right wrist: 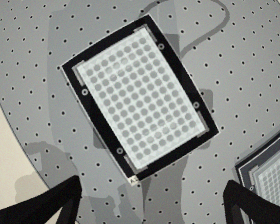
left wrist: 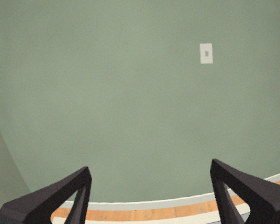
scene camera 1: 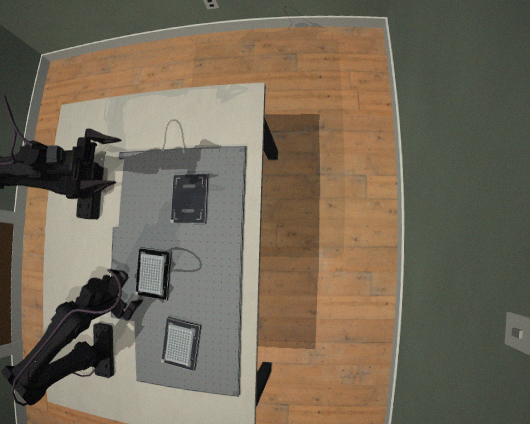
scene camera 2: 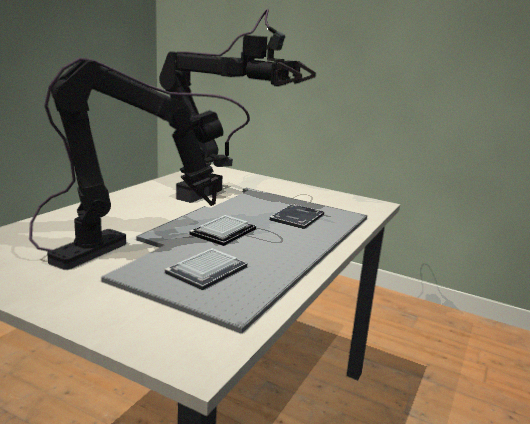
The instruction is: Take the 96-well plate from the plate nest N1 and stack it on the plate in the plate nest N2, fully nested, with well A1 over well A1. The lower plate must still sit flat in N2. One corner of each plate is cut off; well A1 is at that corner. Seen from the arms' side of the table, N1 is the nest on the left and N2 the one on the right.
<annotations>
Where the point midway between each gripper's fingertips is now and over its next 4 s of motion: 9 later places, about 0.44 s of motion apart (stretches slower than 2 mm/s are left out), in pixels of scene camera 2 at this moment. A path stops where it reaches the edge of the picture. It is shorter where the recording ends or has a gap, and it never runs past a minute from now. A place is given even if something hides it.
My left gripper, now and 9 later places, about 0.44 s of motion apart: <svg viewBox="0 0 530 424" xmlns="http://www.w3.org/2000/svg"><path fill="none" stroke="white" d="M309 75L305 83L263 96L223 108L211 110L208 110L208 106L206 139L204 156L204 156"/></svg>
My right gripper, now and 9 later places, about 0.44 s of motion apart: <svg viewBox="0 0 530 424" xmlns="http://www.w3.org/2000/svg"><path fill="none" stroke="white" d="M207 200L208 201L216 206L221 210L223 211L223 213L226 216L225 222L225 226L224 225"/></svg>
</annotations>
